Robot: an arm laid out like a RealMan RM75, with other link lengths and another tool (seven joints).
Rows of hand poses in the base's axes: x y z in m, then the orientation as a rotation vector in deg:
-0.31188 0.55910 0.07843 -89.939 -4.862 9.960
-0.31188 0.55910 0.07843 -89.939 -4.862 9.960
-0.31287 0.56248 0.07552 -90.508 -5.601 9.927
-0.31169 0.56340 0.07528 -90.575 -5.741 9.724
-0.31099 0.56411 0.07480 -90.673 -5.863 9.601
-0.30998 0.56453 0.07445 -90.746 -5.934 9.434
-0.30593 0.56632 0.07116 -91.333 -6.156 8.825
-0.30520 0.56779 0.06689 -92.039 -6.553 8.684
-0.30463 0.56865 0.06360 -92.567 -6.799 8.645
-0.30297 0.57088 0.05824 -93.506 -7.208 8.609
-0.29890 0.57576 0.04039 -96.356 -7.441 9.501
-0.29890 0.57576 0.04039 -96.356 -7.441 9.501
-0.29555 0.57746 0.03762 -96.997 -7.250 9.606
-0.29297 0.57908 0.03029 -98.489 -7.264 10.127
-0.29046 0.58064 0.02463 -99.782 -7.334 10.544
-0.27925 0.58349 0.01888 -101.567 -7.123 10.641
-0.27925 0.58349 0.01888 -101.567 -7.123 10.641
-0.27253 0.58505 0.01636 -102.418 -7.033 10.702
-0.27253 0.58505 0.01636 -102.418 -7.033 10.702
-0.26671 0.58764 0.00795 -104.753 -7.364 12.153
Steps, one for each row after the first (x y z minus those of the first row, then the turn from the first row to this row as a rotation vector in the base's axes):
0.00000 0.00000 0.00000 0.000 0.000 0.000
-0.00099 0.00338 -0.00291 -0.527 -0.539 0.452
0.00019 0.00430 -0.00315 -0.572 -0.762 0.413
0.00089 0.00501 -0.00363 -0.655 -0.925 0.412
0.00190 0.00543 -0.00398 -0.712 -1.082 0.352
0.00595 0.00722 -0.00727 -1.243 -1.657 0.110
0.00668 0.00869 -0.01154 -1.918 -2.057 0.277
0.00725 0.00955 -0.01483 -2.430 -2.281 0.411
0.00891 0.01178 -0.02019 -3.345 -2.640 0.653
0.01298 0.01666 -0.03804 -6.232 -2.467 1.378
0.01298 0.01666 -0.03804 -6.232 -2.467 1.378
0.01633 0.01836 -0.04081 -6.885 -2.337 1.327
0.01891 0.01998 -0.04814 -8.406 -2.149 1.671
0.02142 0.02154 -0.05380 -9.719 -2.044 1.982
0.03263 0.02439 -0.05955 -11.510 -2.006 1.923
0.03263 0.02439 -0.05955 -11.510 -2.006 1.923
0.03935 0.02595 -0.06207 -12.365 -1.986 1.911
0.03935 0.02595 -0.06207 -12.365 -1.986 1.911
0.04517 0.02854 -0.07048 -14.782 -1.503 3.025

